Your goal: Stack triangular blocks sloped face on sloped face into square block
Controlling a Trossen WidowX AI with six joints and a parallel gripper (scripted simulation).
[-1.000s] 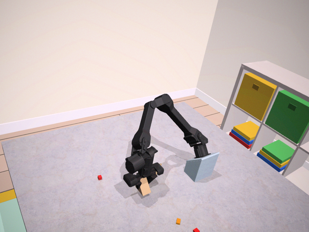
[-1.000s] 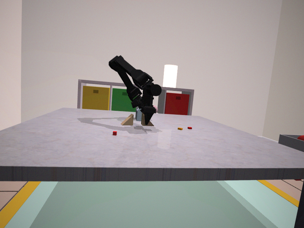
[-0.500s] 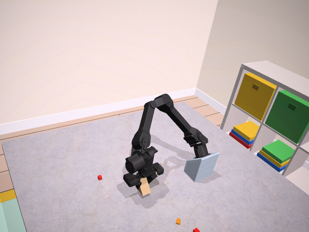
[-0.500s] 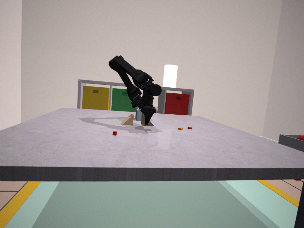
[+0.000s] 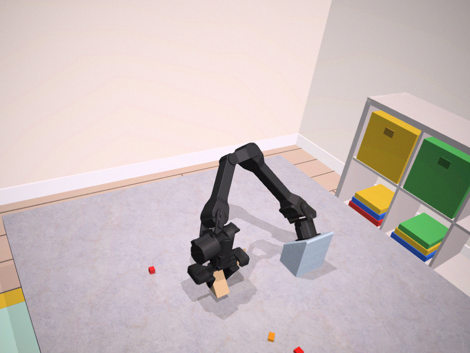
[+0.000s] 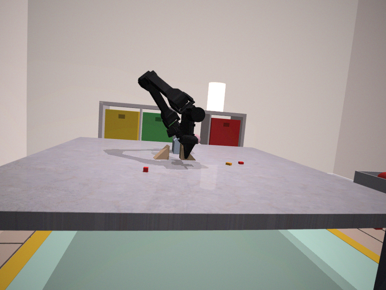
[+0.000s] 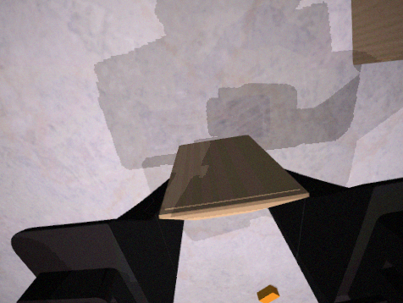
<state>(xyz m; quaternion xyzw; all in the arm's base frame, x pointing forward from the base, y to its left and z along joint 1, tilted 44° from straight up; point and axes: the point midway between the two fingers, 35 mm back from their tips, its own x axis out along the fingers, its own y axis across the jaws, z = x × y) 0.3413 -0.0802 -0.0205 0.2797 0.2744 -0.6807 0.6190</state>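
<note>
The block is 10 mm above my gripper tip. Round my gripper tip: orange cube 220 mm to the left, 40 mm behind, 30 mm below.
</note>
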